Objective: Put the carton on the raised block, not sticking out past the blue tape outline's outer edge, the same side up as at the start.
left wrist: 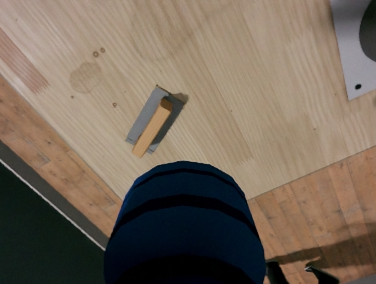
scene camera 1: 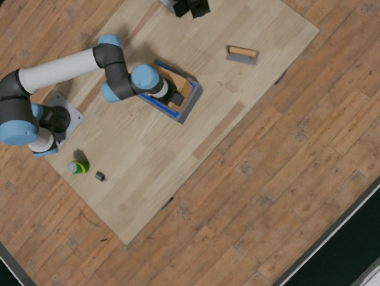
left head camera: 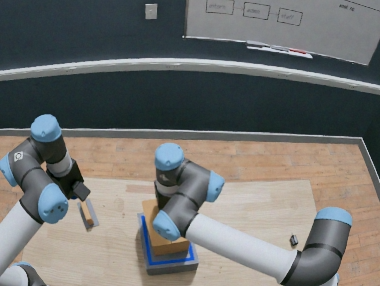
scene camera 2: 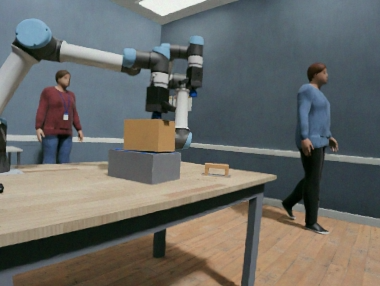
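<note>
The brown carton is level on or very close to the grey raised block. The blue tape outline shows beside the carton on the block's top; its far part is hidden in the left head camera. My right gripper has its cup against the carton's top; the gripper also shows over the carton in scene camera 1. In the left head camera its cup is hidden by the arm. My left gripper is open, with nothing on its cup.
A grey float with a wooden handle lies on the table below the left gripper. A green bottle and a small dark object are on the table. Two people stand beyond it.
</note>
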